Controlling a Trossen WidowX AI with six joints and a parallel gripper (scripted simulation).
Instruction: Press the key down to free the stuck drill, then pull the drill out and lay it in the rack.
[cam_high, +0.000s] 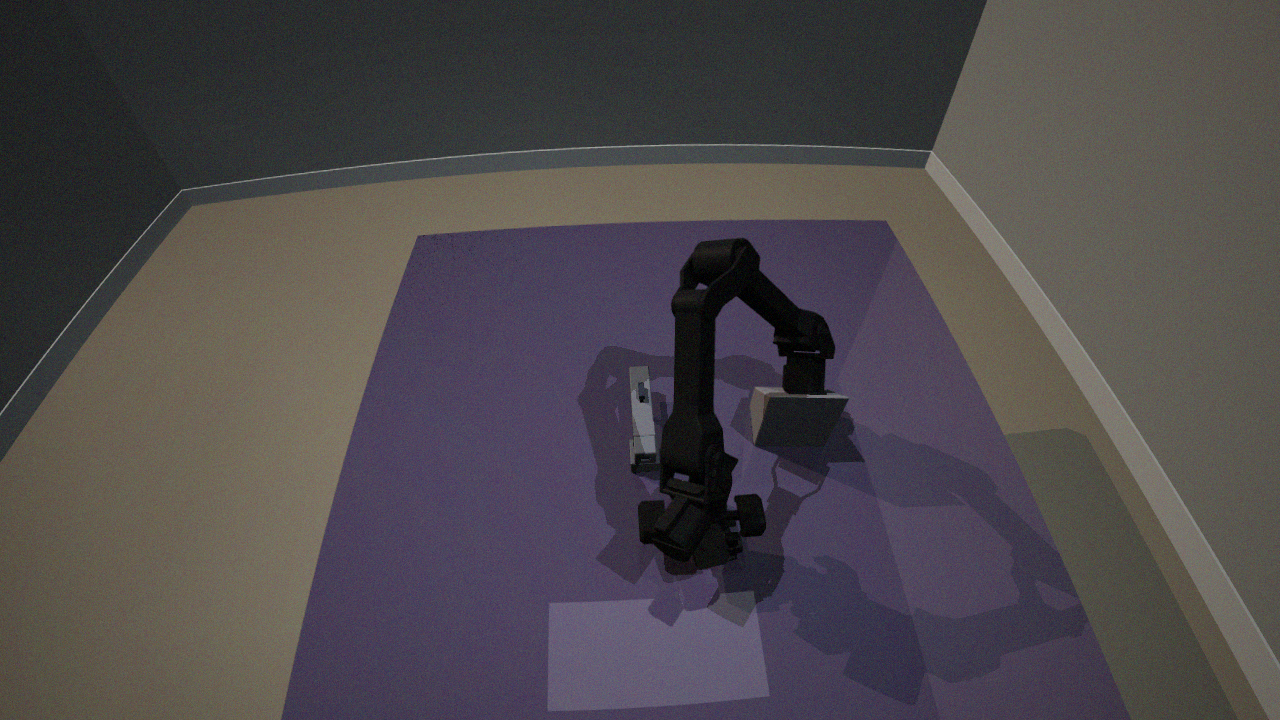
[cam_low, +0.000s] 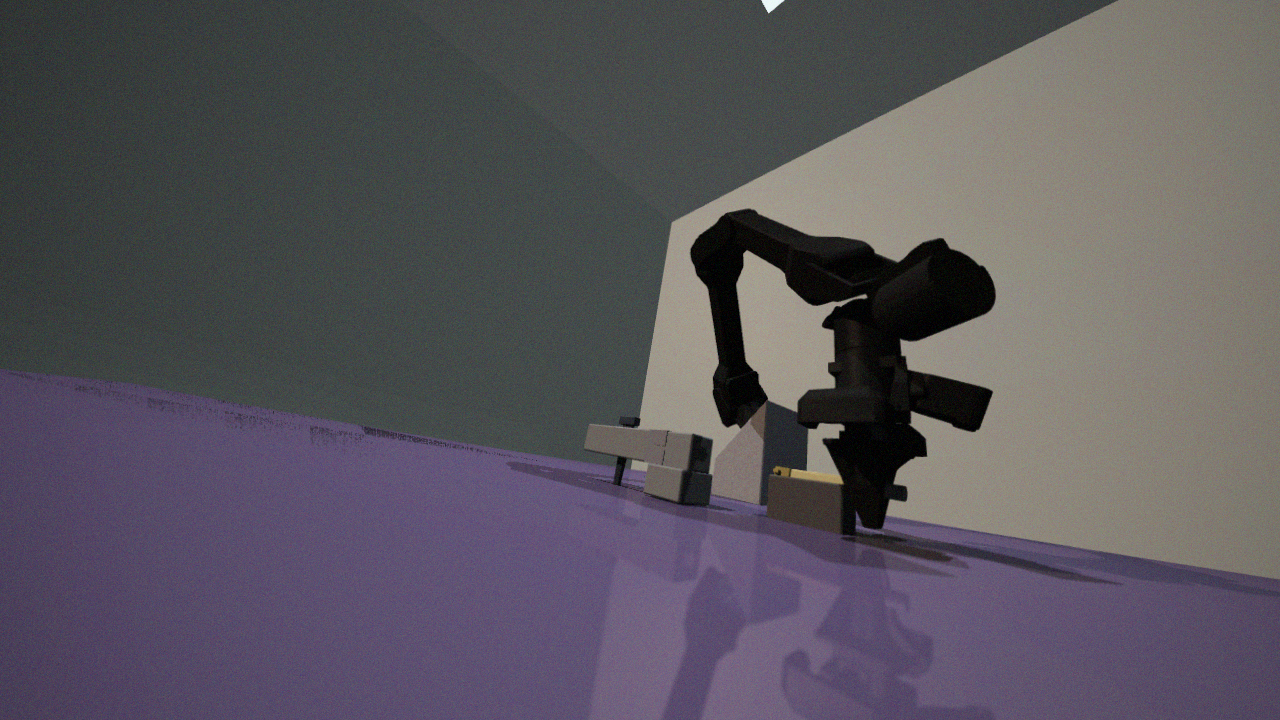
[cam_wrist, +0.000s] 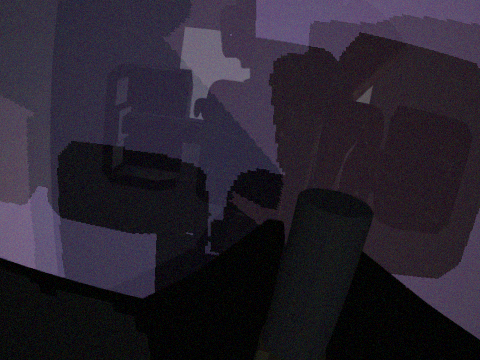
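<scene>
My gripper tip is 40 mm to the left of the drill and 30 mm below it. Also, from my gripper tip: rack: 10 mm ahead, 50 mm to the right, 10 mm above; then small dark key: 110 mm ahead, 240 mm to the right, 40 mm above; then grey housing: 110 mm ahead, 210 mm to the right, 30 mm above.
</scene>
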